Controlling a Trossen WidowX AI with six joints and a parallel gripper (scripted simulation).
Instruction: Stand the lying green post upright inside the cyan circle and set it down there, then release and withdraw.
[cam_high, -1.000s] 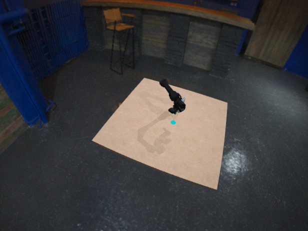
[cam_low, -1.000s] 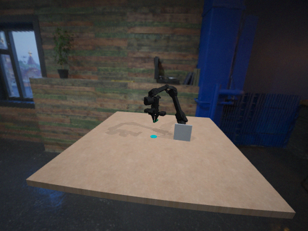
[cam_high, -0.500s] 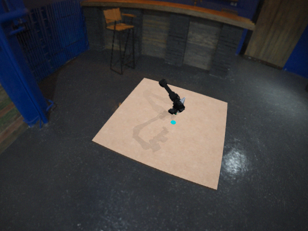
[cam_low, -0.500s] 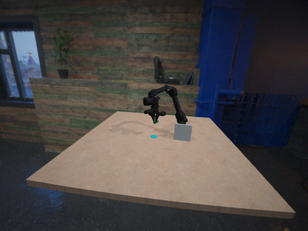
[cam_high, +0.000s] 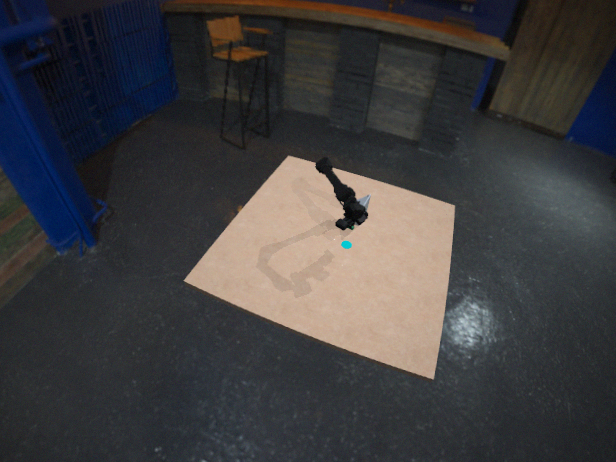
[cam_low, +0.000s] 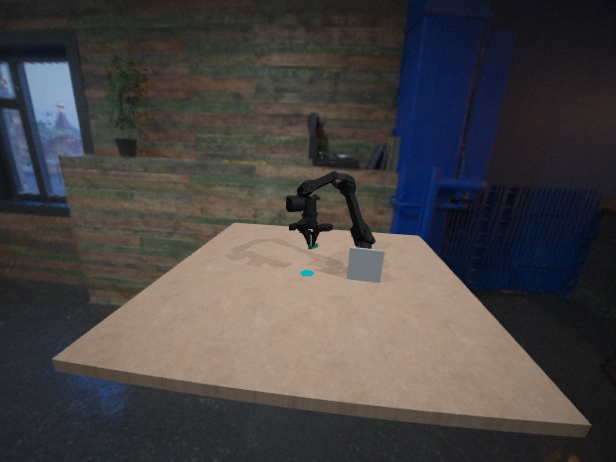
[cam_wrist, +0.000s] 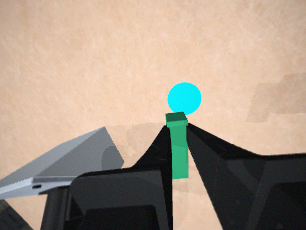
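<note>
My gripper tip is now 130 mm above the cyan circle, 10 mm to the left of it and 10 mm short of it. From my gripper tip the other things lie so: green post: 20 mm to the right, 10 mm behind.
</note>
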